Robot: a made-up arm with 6 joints. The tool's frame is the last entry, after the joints. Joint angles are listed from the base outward.
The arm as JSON. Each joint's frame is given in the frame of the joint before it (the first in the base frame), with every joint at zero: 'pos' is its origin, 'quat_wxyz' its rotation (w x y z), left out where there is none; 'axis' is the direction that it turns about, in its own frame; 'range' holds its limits. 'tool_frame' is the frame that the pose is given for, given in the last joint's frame.
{
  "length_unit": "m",
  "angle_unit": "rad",
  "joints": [
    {
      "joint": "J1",
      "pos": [
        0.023,
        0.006,
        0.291
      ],
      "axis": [
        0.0,
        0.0,
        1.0
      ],
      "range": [
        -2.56,
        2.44
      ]
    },
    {
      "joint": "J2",
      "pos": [
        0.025,
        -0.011,
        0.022
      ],
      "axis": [
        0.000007,
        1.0,
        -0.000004
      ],
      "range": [
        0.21,
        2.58
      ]
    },
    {
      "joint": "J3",
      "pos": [
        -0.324,
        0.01,
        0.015
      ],
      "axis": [
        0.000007,
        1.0,
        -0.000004
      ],
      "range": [
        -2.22,
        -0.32
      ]
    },
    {
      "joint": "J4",
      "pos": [
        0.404,
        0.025,
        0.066
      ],
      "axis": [
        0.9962,
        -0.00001,
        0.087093
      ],
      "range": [
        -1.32,
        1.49
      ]
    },
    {
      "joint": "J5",
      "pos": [
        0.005,
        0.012,
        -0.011
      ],
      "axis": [
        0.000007,
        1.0,
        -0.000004
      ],
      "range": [
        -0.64,
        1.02
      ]
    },
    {
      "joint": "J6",
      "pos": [
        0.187,
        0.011,
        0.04
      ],
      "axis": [
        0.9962,
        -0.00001,
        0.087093
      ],
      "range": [
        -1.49,
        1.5
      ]
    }
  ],
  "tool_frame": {
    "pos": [
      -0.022,
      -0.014,
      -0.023
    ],
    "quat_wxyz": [
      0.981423,
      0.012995,
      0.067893,
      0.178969
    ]
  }
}
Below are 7 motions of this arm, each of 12 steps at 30 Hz.
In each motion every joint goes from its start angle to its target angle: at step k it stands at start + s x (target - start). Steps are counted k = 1, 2, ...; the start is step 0. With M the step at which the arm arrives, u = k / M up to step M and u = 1 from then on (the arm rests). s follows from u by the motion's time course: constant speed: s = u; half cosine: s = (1 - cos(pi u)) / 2; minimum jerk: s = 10 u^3 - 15 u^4 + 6 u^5.
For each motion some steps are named. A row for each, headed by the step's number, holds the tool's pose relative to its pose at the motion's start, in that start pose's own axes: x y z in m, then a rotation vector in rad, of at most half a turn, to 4 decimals.
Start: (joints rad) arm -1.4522 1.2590 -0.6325 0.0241 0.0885 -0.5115
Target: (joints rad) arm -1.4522 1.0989 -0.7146 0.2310 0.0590 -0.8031
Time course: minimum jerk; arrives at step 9
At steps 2, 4, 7, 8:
2: -0.0065 -0.0018 0.0063 -0.0109 -0.0162 -0.0099
4: -0.0353 -0.0086 0.0318 -0.0560 -0.0833 -0.0534
7: -0.0883 -0.0166 0.0691 -0.1274 -0.1911 -0.1321
8: -0.0953 -0.0173 0.0733 -0.1359 -0.2042 -0.1424

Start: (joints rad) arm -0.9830 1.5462 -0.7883 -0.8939 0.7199 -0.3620
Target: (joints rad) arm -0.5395 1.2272 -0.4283 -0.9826 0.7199 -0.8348
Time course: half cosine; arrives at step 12
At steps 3, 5, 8, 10, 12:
3: -0.0113 0.0248 0.0096 -0.1278 0.0159 -0.0506
5: -0.0255 0.0636 0.0211 -0.3209 0.0423 -0.1333
8: -0.0405 0.1297 0.0321 -0.6397 0.0928 -0.2880
10: -0.0438 0.1611 0.0339 -0.7894 0.1201 -0.3692
12: -0.0443 0.1724 0.0341 -0.8435 0.1306 -0.4000

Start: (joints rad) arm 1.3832 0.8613 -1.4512 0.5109 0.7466 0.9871
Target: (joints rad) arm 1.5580 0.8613 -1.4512 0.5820 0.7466 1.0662
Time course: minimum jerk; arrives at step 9
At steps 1, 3, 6, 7, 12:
1: 0.0002 0.0002 -0.0007 0.0021 0.0018 0.0010
3: 0.0029 0.0029 -0.0123 0.0384 0.0332 0.0178
6: 0.0082 0.0121 -0.0466 0.1466 0.1257 0.0615
7: 0.0088 0.0145 -0.0544 0.1720 0.1471 0.0704
12: 0.0091 0.0158 -0.0589 0.1865 0.1594 0.0752

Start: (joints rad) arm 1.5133 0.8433 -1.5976 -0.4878 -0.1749 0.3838
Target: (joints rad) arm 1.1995 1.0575 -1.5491 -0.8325 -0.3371 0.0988
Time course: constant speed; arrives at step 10
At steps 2, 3, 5, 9, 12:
2: 0.0131 -0.0141 -0.0309 -0.1433 0.0928 -0.0402
3: 0.0184 -0.0220 -0.0466 -0.2138 0.1404 -0.0576
5: 0.0267 -0.0393 -0.0785 -0.3521 0.2380 -0.0868
9: 0.0328 -0.0792 -0.1434 -0.6166 0.4413 -0.1211
12: 0.0320 -0.0901 -0.1598 -0.6798 0.4936 -0.1243

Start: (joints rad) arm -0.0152 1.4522 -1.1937 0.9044 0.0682 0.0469
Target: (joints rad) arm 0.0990 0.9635 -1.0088 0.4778 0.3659 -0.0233
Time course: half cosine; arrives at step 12
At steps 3, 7, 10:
3: -0.0150 0.0254 -0.0111 -0.0695 0.0575 0.0189
7: -0.0739 0.0919 -0.0489 -0.3058 0.2242 0.0561
10: -0.1159 0.1200 -0.0715 -0.4567 0.3092 0.0592

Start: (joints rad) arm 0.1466 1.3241 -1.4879 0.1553 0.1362 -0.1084
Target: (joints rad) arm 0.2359 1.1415 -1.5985 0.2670 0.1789 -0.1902
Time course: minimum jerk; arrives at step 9
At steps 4, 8, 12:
4: -0.0392 0.0378 0.0505 -0.0320 -0.0931 0.0513
8: -0.1112 0.0924 0.1166 -0.0770 -0.2333 0.1320
12: -0.1127 0.0934 0.1177 -0.0779 -0.2360 0.1336

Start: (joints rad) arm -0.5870 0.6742 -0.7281 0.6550 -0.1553 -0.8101
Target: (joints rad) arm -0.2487 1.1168 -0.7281 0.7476 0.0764 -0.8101
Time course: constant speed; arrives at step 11
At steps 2, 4, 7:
2: 0.0337 0.0236 -0.0289 0.0356 0.0956 0.1031
4: 0.0628 0.0518 -0.0595 0.0666 0.1928 0.2054
7: 0.0965 0.1013 -0.1081 0.1047 0.3419 0.3565

